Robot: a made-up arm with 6 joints. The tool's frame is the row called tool.
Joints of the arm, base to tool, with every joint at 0 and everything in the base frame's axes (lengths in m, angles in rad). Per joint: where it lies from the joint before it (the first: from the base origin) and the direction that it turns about. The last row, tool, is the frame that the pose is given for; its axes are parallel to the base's.
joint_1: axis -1 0 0 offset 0.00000 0.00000 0.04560
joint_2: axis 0 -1 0 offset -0.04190 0.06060 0.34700
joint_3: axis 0 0 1 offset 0.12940 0.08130 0.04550
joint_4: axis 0 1 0 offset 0.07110 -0.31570 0.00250
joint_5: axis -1 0 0 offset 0.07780 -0.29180 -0.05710
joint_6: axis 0 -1 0 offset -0.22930 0.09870 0.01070
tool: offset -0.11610 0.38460 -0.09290
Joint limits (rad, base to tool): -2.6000..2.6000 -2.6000..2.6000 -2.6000..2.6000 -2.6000..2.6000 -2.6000..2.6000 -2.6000..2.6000
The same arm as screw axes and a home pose.
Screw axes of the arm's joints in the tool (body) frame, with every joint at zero. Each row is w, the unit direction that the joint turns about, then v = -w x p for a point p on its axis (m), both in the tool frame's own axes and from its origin. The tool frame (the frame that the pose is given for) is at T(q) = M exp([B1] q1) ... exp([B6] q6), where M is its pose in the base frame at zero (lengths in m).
B1 = (-1, 0, 0, 0.0000, 0.2557, -0.0177)
B2 = (0, -1, 0, 0.0913, 0.0000, -0.0671)
B3 = (0, 0, 1, 0.1242, -0.1965, 0.0000)
B4 = (0, 1, 0, -0.1393, 0.0000, 0.2676)
B5 = (-1, 0, 0, 0.0000, -0.0822, -0.4833)
B6 = (0, -1, 0, 0.0929, 0.0000, -0.1161)
M =
1 0 0 -0.1090
0 1 0 0.0177
0 0 1 0.3013
0 0 0 1
Joint limits (rad, base to tool): -2.6000..2.6000 -2.6000..2.6000 -2.6000..2.6000 -2.6000..2.6000 -2.6000..2.6000 -2.6000..2.6000

